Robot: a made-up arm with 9 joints. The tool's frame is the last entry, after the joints. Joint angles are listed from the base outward.
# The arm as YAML. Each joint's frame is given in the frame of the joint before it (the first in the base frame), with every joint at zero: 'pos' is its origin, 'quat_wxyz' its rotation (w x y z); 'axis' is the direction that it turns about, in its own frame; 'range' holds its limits. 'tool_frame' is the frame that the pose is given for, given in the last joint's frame.
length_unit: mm
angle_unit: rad
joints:
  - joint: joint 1
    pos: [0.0, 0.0, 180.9]
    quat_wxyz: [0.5, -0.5, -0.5, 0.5]
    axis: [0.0, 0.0, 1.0]
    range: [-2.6, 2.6]
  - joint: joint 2
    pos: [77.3, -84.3, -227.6]
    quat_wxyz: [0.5, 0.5, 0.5, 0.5]
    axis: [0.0, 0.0, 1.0]
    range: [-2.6, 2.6]
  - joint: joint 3
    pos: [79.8, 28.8, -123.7]
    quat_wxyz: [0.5, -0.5, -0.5, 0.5]
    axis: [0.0, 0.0, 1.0]
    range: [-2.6, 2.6]
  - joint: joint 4
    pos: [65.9, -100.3, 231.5]
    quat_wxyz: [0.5, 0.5, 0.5, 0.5]
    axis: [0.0, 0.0, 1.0]
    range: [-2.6, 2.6]
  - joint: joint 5
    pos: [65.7, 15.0, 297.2]
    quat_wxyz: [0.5, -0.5, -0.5, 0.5]
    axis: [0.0, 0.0, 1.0]
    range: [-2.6, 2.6]
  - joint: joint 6
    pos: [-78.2, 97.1, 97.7]
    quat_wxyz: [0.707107, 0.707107, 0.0, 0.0]
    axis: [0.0, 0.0, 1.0]
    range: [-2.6, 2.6]
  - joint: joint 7
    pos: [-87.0, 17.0, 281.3]
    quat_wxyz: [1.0, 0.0, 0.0, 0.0]
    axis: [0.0, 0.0, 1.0]
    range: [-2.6, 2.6]
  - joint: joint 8
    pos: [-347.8, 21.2, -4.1]
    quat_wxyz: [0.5, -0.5, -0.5, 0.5]
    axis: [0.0, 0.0, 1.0]
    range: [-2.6, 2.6]
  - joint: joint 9
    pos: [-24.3, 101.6, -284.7]
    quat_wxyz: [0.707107, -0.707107, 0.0, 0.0]
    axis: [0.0, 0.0, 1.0]
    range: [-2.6, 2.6]
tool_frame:
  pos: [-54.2, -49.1, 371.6]
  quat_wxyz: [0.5, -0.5, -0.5, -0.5]
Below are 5 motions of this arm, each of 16 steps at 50 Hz.
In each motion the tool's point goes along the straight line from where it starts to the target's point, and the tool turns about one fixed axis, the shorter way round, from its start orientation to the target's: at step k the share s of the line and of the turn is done. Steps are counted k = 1, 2, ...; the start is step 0. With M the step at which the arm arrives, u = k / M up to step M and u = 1 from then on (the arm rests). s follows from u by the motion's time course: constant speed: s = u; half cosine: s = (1 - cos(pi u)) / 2; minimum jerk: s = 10 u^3 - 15 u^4 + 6 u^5.
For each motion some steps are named. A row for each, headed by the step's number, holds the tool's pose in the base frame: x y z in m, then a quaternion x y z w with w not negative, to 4 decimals.
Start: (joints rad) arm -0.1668 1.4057 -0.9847 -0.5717 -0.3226 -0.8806 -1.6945 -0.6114 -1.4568
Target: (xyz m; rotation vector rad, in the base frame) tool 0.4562 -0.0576 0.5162 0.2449 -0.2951 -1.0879
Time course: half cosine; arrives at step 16
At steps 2, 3, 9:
2: 0.4103 0.0065 0.4226 0.1418 -0.1713 -0.6191 0.7532
3: 0.4125 0.0034 0.4271 0.1406 -0.1699 -0.6143 0.7576
9: 0.4370 -0.0308 0.4770 0.1270 -0.1532 -0.5595 0.8046

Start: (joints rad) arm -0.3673 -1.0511 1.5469 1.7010 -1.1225 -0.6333 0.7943 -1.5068 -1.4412
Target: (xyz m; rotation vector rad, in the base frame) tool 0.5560 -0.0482 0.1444 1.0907 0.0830 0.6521
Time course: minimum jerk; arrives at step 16
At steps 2, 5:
2: 0.6185 -0.2020 0.0631 0.4692 0.1910 0.0653 0.8597
5: 0.6081 -0.1763 0.0767 0.4788 0.1664 0.1061 0.8555

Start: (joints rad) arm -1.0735 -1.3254 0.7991 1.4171 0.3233 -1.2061 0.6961 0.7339 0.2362
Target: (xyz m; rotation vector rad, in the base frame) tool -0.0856 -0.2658 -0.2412 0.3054 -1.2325 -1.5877
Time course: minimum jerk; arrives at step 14
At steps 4, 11, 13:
4: -0.0100 -0.2947 -0.2335 0.1520 -0.5388 -0.5952 0.5765
11: -0.0795 -0.2681 -0.2406 0.1297 -0.5175 -0.6586 0.5306
13: -0.0853 -0.2659 -0.2412 0.1278 -0.5156 -0.6638 0.5265

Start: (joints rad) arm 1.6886 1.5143 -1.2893 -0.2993 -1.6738 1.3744 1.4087 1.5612 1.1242
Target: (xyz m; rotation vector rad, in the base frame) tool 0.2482 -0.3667 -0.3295 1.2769 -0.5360 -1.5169
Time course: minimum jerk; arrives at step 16
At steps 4, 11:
4: 0.3111 -0.2647 -0.3668 0.5280 -0.1139 -0.5911 0.5991
11: 0.2608 -0.3462 -0.3370 0.5321 -0.2016 -0.6248 0.5347

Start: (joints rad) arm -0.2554 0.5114 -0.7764 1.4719 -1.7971 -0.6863 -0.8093 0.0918 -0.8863
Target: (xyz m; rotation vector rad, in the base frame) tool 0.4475 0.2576 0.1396 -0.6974 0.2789 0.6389
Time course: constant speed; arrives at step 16
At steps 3, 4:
3: 0.4051 0.3590 0.2877 -0.2115 -0.0555 0.4287 0.8766
4: 0.4084 0.3512 0.2763 -0.2216 -0.0409 0.4202 0.8790

